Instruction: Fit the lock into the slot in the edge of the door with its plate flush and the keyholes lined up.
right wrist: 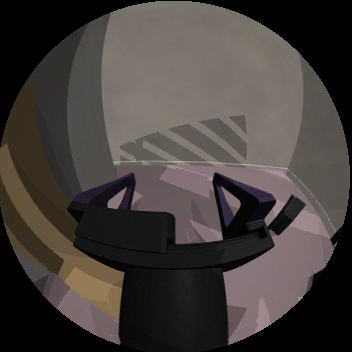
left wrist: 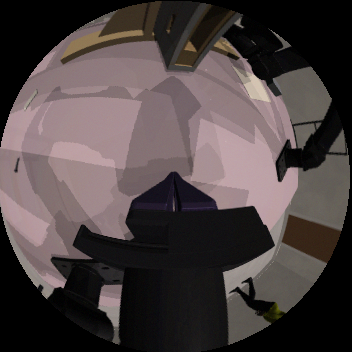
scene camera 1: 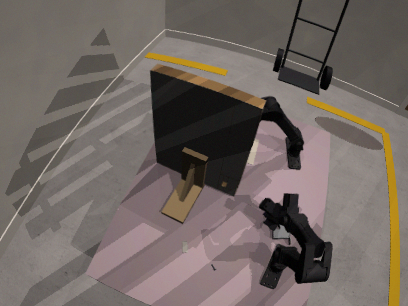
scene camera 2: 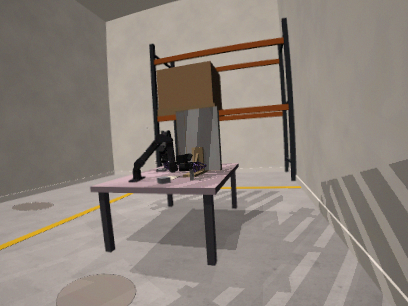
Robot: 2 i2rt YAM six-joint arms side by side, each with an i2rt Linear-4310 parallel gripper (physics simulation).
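Frame: origin at the left arm's base, x left, y back, z up, level; centimetres.
Seen in the pictures: left gripper, between the fingertips: (left wrist: 173, 175) (scene camera 1: 264, 214) (scene camera 2: 168, 169); right gripper, between the fingertips: (right wrist: 173, 176) (scene camera 2: 205, 166); left arm's base, origin of its link: (left wrist: 88, 270) (scene camera 1: 275, 266); right arm's base, origin of its link: (left wrist: 284, 157) (scene camera 1: 293, 153) (scene camera 2: 137, 179).
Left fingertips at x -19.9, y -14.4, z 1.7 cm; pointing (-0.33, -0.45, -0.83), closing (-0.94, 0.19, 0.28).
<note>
Offsets run from my left fingertips to a thing's top centre. "*": to the spot under its first point.
The lock @(dy +10.2, dx +3.4, dz +0.9 cm) (scene camera 1: 281, 233) shows as a pale plate lying on the table below my left arm's wrist; part of it is covered. It does not show in the left wrist view. My left gripper (scene camera 1: 270, 216) (left wrist: 173, 175) is shut, its tips touching with no lock between them. The dark door @(dy -34.6, dx -3.9, dz +52.5 cm) (scene camera 1: 200, 120) (scene camera 2: 200, 135) (left wrist: 167, 47) (right wrist: 85, 115) stands upright; in the left wrist view its edge slot @(* dy -17.3, dx -5.3, dz +5.2 cm) (left wrist: 196, 42) shows a wood-coloured inside. A small keyhole @(* dy -21.2, dx -3.0, dz +4.7 cm) (scene camera 1: 224, 184) is low on the door face. My right gripper (scene camera 2: 198, 166) (right wrist: 173, 176) is open and empty beside the door; the door hides it in scene camera 1.
A wooden foot @(* dy -33.1, dx +11.7, dz +0.1 cm) (scene camera 1: 182, 204) (left wrist: 107, 42) braces the door. A small pale block @(dy -23.4, dx +27.9, dz -1.5 cm) (scene camera 1: 184, 247) (left wrist: 31, 99) and a small screw-like piece @(dy -9.3, dx +30.8, dz -0.7 cm) (scene camera 1: 213, 267) (left wrist: 17, 165) lie on the table. A cream card @(dy -20.8, dx -30.5, dz -1.6 cm) (scene camera 1: 253, 152) (left wrist: 256, 87), a grey block @(dy -27.0, dx -48.3, dz +1.9 cm) (scene camera 2: 163, 180) and a dark block @(dy -43.5, dx -38.2, dz +5.9 cm) (right wrist: 287, 215) also show.
</note>
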